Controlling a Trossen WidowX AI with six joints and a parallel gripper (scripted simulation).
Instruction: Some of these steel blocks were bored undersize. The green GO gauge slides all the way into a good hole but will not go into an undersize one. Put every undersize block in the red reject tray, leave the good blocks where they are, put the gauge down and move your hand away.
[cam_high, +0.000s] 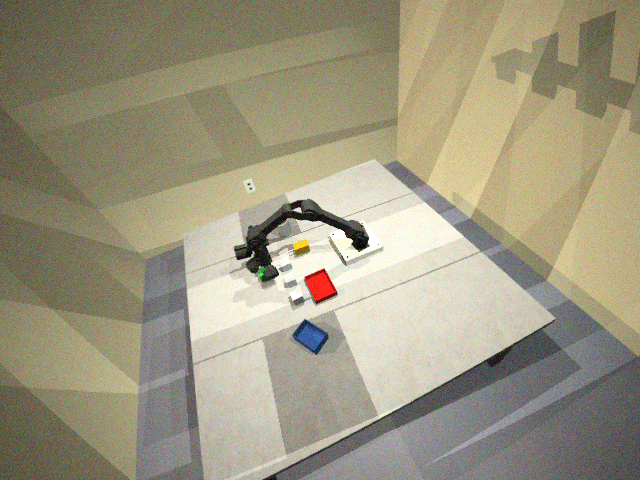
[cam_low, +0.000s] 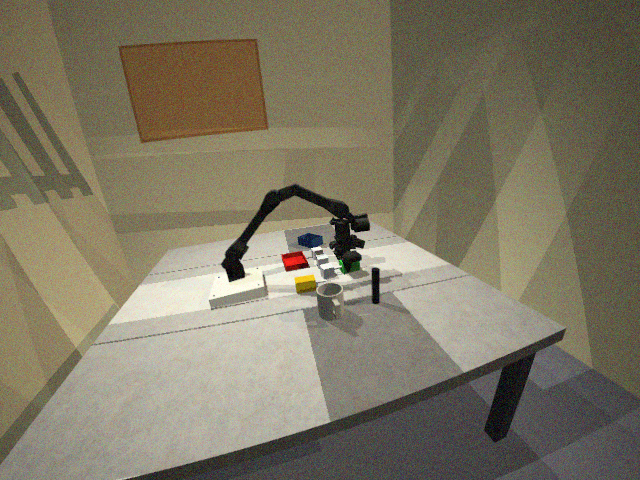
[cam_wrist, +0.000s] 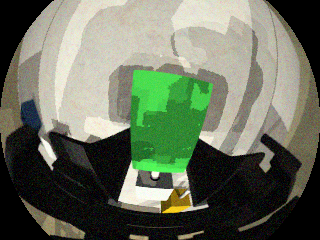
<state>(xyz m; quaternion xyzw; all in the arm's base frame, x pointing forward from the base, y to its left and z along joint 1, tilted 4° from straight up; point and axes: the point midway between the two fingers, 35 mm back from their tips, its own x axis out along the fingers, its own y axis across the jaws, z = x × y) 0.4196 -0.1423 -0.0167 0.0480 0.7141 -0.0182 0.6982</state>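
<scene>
Now: the steel block 60 mm behind my gripper tip, 100 mm to the left of it and 10 mm above it. The rest, counted from my gripper tip: black cylinder 30 mm behind, 240 mm to the right, 50 mm above; then green GO gauge 10 mm behind, 20 mm above; then yellow block 170 mm behind, 50 mm to the right, 10 mm above.
</scene>
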